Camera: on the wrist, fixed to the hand. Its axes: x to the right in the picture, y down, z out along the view.
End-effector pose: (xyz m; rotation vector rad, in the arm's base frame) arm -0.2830 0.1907 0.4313 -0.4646 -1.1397 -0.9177
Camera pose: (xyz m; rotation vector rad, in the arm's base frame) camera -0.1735 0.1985 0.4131 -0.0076 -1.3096 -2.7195
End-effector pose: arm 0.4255 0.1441 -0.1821 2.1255 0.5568 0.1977
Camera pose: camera 0.4273 0.1433 -0.0708 0.6388 1.6054 -0.6650
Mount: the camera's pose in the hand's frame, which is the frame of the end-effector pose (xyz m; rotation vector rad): -0.0061 0.0913 -0.0634 -0.6217 -0.2096 -1.6214
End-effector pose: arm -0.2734 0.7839 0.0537 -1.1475 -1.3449 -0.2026
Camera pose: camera -0.1701 0.7784 0.0127 -0.2399 -2.2023 -1.7769
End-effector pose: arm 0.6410 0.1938 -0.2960 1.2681 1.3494 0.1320
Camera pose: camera 0.6428 0.2630 -0.2088 -0.5074 1.5853 -0.6449
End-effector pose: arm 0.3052 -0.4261 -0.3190 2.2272 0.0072 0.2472
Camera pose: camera 0.2804 -0.4340 -0.2108 1.0742 1.3273 -0.7608
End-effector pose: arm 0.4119 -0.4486 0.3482 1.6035 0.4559 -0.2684
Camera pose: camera 0.4407 -0.3898 0.4382 0.2827 1.4313 -1.3209
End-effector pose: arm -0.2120 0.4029 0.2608 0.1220 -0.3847 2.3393
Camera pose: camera -0.2698 0.3569 0.1775 0.2478 -0.7189 0.5698
